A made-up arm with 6 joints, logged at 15 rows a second.
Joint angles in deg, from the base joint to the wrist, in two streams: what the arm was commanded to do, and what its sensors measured. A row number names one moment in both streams.
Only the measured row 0 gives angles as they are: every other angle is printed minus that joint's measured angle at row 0.
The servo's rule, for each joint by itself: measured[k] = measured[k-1] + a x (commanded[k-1-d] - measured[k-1]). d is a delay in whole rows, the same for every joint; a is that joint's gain. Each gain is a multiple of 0.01, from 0.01 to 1. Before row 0 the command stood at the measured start. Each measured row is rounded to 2 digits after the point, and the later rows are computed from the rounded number. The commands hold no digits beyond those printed.
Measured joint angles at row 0:
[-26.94, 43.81, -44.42, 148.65, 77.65, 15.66]
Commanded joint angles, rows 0 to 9:
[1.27, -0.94, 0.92, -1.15, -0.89, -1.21]
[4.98, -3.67, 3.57, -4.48, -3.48, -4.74]
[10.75, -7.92, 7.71, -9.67, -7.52, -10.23]
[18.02, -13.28, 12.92, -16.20, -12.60, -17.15]
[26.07, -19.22, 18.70, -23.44, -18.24, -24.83]
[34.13, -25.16, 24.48, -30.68, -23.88, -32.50]
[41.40, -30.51, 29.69, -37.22, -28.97, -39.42]
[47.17, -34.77, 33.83, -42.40, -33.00, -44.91]
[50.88, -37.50, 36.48, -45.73, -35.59, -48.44]
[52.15, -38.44, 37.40, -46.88, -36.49, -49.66]
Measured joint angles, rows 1 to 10:
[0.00, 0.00, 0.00, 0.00, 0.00, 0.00]
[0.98, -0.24, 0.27, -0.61, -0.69, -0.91]
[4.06, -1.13, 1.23, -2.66, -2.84, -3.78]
[9.21, -2.90, 3.11, -6.38, -6.44, -8.62]
[15.99, -5.60, 5.95, -11.58, -11.18, -15.02]
[23.75, -9.14, 9.65, -17.87, -16.62, -22.38]
[31.74, -13.31, 13.95, -24.66, -22.21, -29.97]
[39.18, -17.78, 18.51, -31.32, -27.42, -37.06]
[45.33, -22.20, 22.95, -37.19, -31.72, -42.95]
[49.60, -26.18, 26.87, -41.72, -34.70, -47.07]
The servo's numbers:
d 1
a 0.77 0.26 0.29 0.53 0.77 0.75

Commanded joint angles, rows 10 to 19:
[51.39, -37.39, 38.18, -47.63, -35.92, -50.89]
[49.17, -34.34, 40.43, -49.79, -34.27, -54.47]
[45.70, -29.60, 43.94, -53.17, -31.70, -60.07]
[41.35, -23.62, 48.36, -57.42, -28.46, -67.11]
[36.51, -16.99, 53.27, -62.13, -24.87, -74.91]
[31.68, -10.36, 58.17, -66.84, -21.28, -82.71]
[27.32, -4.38, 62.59, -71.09, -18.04, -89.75]
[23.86, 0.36, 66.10, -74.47, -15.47, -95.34]
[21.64, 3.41, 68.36, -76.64, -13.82, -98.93]
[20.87, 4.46, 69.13, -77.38, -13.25, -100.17]
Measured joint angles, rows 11 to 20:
[51.56, -29.37, 29.92, -44.45, -36.08, -49.01]
[51.43, -31.46, 32.32, -46.14, -35.96, -50.42]
[49.69, -32.21, 34.67, -48.07, -34.66, -53.46]
[46.62, -31.53, 37.36, -50.77, -32.38, -58.42]
[42.56, -29.47, 40.55, -54.29, -29.36, -64.94]
[37.90, -26.23, 44.24, -58.45, -25.90, -72.42]
[33.11, -22.10, 48.28, -62.90, -22.34, -80.14]
[28.65, -17.49, 52.43, -67.24, -19.03, -87.35]
[24.96, -12.85, 56.39, -71.07, -16.29, -93.34]
[22.40, -8.62, 59.86, -74.02, -14.39, -97.53]

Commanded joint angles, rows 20 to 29:
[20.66, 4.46, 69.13, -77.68, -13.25, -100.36]
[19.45, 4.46, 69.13, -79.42, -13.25, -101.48]
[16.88, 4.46, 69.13, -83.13, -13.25, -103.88]
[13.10, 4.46, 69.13, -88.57, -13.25, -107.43]
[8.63, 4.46, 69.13, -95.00, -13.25, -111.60]
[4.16, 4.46, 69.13, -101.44, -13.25, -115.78]
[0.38, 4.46, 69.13, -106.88, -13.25, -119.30]
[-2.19, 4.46, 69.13, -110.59, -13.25, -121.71]
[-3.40, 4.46, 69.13, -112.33, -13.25, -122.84]
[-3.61, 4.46, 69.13, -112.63, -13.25, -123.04]
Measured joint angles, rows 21 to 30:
[21.22, -5.22, 62.55, -75.80, -13.51, -99.51]
[20.79, -2.70, 64.46, -76.80, -13.31, -100.15]
[19.76, -0.84, 65.81, -78.19, -13.26, -101.15]
[17.54, 0.54, 66.77, -80.81, -13.25, -103.20]
[14.12, 1.56, 67.45, -84.92, -13.25, -106.37]
[9.89, 2.31, 67.94, -90.26, -13.25, -110.29]
[5.48, 2.87, 68.29, -96.19, -13.25, -114.41]
[1.55, 3.28, 68.53, -101.86, -13.25, -118.08]
[-1.33, 3.59, 68.70, -106.49, -13.25, -120.80]
[-2.92, 3.82, 68.82, -109.59, -13.25, -122.33]

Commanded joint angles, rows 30 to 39:
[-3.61, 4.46, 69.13, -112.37, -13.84, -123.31]
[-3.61, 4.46, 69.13, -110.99, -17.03, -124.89]
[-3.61, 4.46, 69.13, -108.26, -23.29, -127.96]
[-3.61, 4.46, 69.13, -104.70, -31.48, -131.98]
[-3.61, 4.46, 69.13, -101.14, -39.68, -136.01]
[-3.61, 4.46, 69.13, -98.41, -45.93, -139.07]
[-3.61, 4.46, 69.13, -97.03, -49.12, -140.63]
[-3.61, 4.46, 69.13, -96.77, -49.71, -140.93]
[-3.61, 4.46, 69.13, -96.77, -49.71, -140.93]
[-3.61, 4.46, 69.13, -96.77, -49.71, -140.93]
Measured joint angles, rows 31 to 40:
[-3.45, 3.99, 68.91, -111.20, -13.25, -122.86]
[-3.57, 4.11, 68.97, -111.82, -13.70, -123.20]
[-3.60, 4.20, 69.02, -111.38, -16.26, -124.47]
[-3.61, 4.27, 69.05, -109.73, -21.67, -127.09]
[-3.61, 4.32, 69.07, -107.06, -29.22, -130.76]
[-3.61, 4.36, 69.09, -103.92, -37.27, -134.70]
[-3.61, 4.39, 69.10, -101.00, -43.94, -137.98]
[-3.61, 4.41, 69.11, -98.90, -47.93, -139.97]
[-3.61, 4.42, 69.12, -97.77, -49.30, -140.69]
[-3.61, 4.43, 69.12, -97.24, -49.62, -140.87]

